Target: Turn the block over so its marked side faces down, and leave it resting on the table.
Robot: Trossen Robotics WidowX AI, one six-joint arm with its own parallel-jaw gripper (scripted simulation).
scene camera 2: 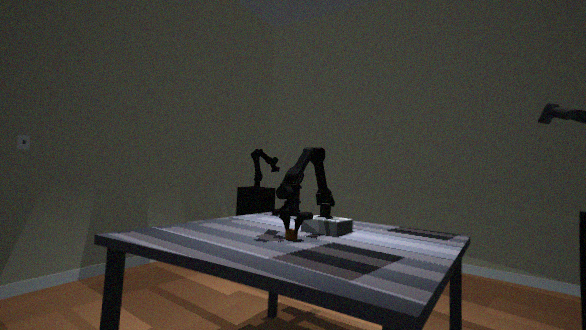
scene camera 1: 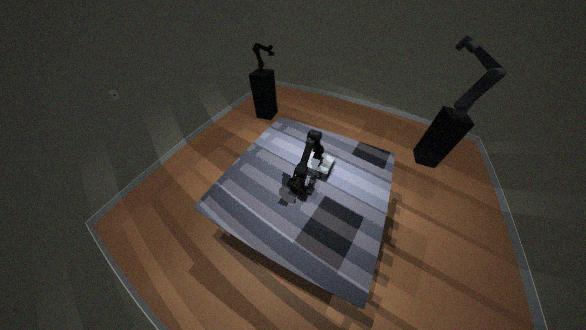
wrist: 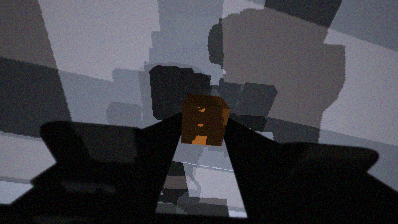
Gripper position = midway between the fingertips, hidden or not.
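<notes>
What I can see here is my gripper (wrist: pixel 203 118), and there's an orange-brown block (wrist: pixel 204 117) as well.
</notes>
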